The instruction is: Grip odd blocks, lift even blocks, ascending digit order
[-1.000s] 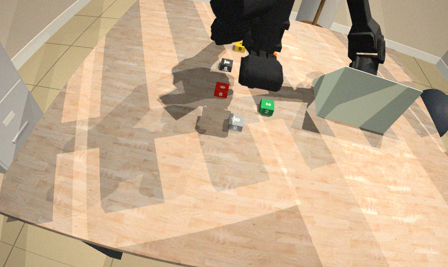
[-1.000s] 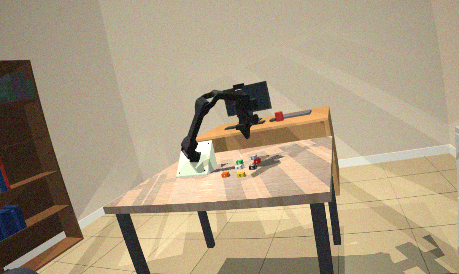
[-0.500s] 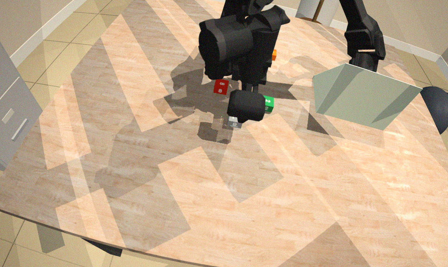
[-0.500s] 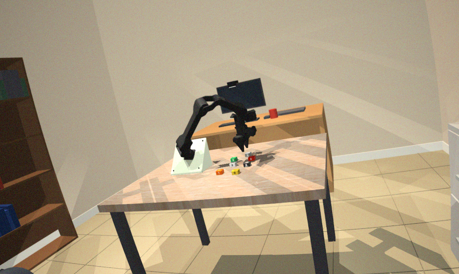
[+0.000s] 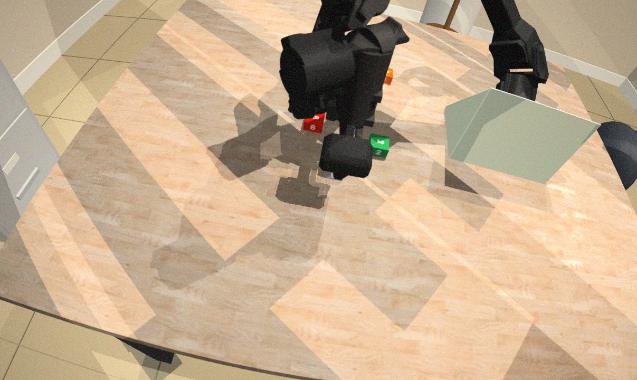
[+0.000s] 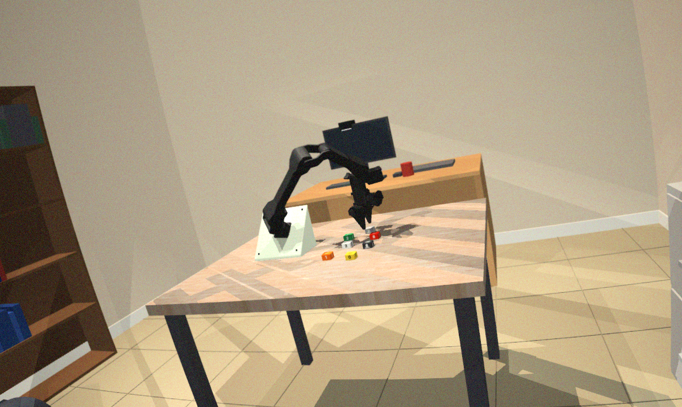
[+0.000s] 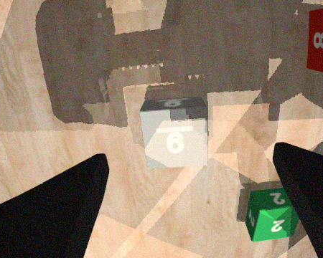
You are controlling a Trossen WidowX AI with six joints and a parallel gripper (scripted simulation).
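My gripper tip is 1 cm to the right of the grey block and 2 cm above it. From my gripper tip the other things lie so: green block: 6 cm behind, 7 cm to the right, 2 cm below; white block: 1 cm behind, 16 cm to the right, 2 cm below; red block: 6 cm ahead, 8 cm to the right, 2 cm below.
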